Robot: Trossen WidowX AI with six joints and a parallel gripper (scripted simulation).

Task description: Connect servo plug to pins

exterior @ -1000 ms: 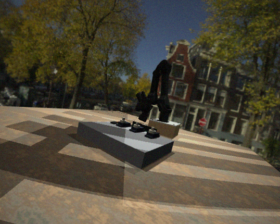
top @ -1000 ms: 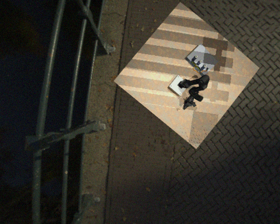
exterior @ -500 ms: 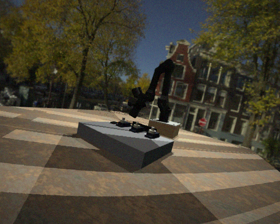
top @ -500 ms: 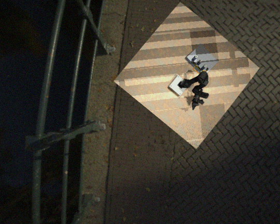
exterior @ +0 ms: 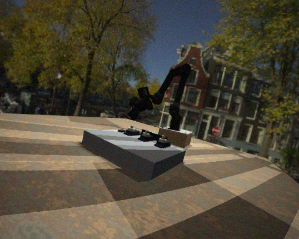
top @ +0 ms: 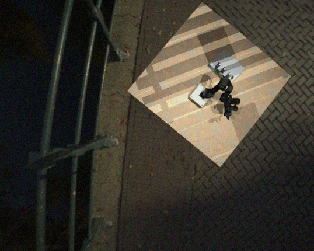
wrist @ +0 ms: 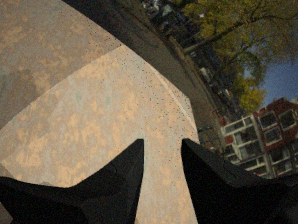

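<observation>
Right now the red dot is 340 mm ahead of my gripper tip, 330 mm to the left of it and 50 mm below it. Also, from my gripper tip: light band (340 mm ahead, 330 mm to the left, 50 mm below); grey holder (500 mm ahead, 320 mm to the left, 100 mm below).
</observation>
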